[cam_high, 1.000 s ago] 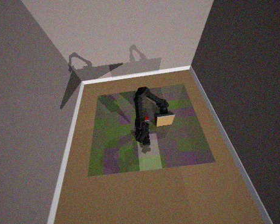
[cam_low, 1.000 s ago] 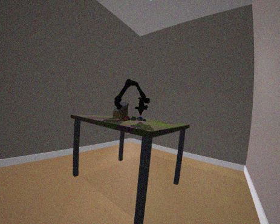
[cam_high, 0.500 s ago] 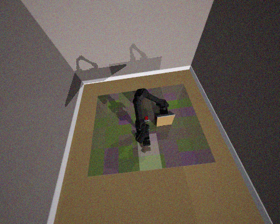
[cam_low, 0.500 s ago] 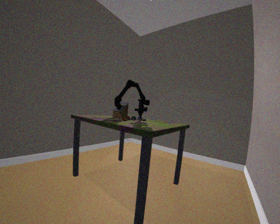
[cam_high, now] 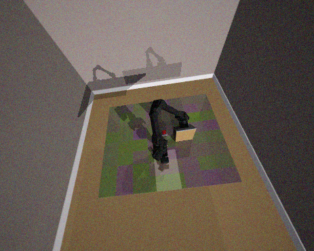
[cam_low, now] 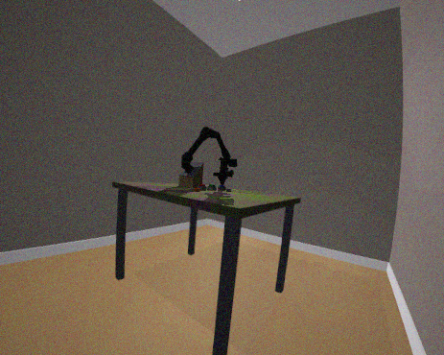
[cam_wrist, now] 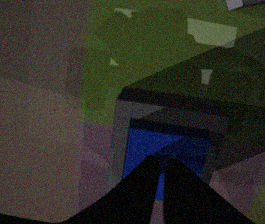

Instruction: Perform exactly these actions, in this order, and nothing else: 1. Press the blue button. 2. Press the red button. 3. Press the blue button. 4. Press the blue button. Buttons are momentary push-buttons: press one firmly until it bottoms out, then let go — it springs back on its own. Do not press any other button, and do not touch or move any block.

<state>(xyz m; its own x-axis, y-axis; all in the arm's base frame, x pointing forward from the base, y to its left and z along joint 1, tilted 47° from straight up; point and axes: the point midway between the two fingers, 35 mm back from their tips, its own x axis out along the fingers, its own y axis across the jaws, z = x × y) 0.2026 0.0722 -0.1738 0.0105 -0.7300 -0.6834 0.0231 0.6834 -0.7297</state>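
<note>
Now: the blue button 1 cm below my gripper tip. The rest, counted from my gripper tip: grey block: 9 cm ahead, 3 cm to the right, 2 cm below; then red button: 3 cm behind, 21 cm to the right; then green button: 2 cm behind, 10 cm to the right.
</note>
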